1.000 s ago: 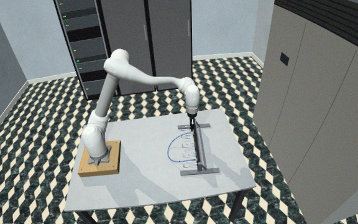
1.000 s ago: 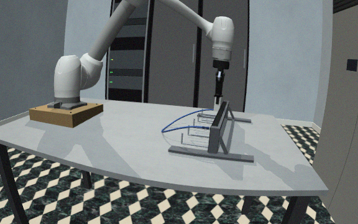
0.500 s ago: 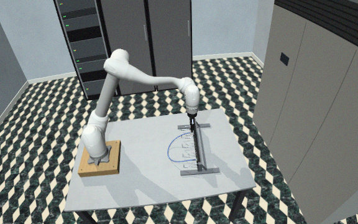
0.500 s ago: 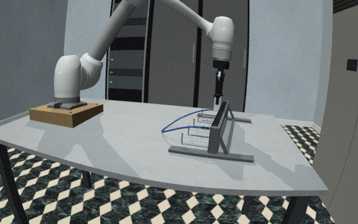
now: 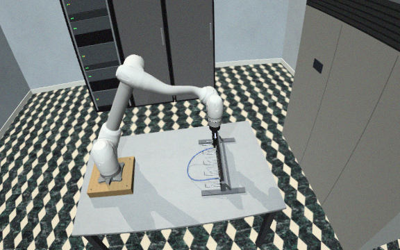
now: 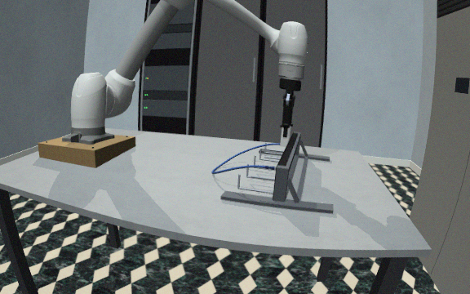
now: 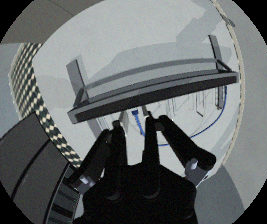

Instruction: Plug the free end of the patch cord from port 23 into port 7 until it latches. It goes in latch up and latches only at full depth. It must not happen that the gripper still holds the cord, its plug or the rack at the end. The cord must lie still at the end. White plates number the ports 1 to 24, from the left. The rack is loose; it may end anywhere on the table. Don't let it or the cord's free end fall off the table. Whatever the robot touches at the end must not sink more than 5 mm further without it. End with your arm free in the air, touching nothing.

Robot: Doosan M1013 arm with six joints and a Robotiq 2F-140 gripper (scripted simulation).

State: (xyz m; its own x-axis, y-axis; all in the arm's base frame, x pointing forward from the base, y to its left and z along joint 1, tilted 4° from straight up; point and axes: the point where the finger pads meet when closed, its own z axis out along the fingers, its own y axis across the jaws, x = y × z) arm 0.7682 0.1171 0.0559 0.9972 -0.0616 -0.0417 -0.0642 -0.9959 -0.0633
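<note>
Now: the plug 30 mm below my hand and 10 mm ahead of it.
</note>
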